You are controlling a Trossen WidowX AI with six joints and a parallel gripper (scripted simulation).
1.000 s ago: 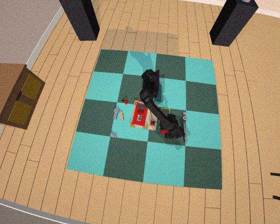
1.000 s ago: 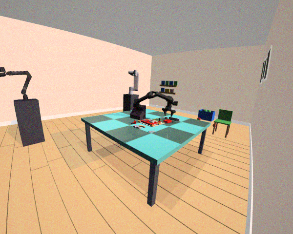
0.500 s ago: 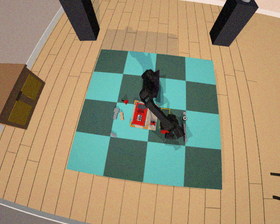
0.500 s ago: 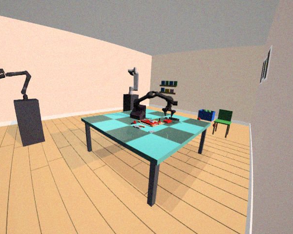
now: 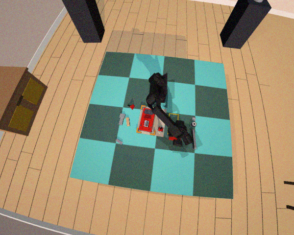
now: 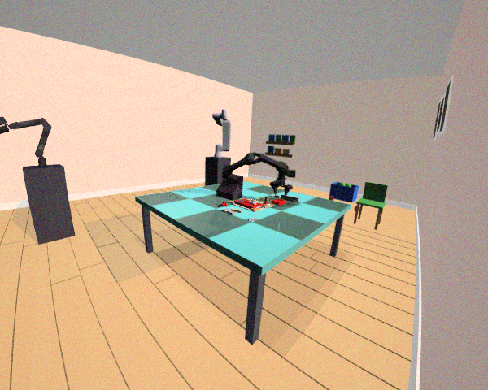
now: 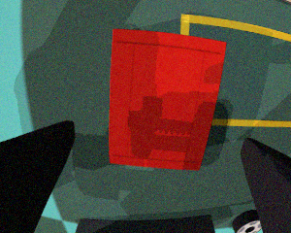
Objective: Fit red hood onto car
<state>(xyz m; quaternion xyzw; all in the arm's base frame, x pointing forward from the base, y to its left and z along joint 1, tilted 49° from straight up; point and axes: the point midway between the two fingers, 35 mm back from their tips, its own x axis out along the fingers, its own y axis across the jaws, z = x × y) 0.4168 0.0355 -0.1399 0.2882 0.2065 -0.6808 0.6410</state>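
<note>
Right now the red hood is 4 cm below my gripper tip. The rest, counted from my gripper tip: grey bar 2 cm ahead, 15 cm to the left, 4 cm below; then jig 12 cm behind, 21 cm to the right, 5 cm below; then wheel 12 cm behind, 16 cm to the left, 5 cm below.
</note>
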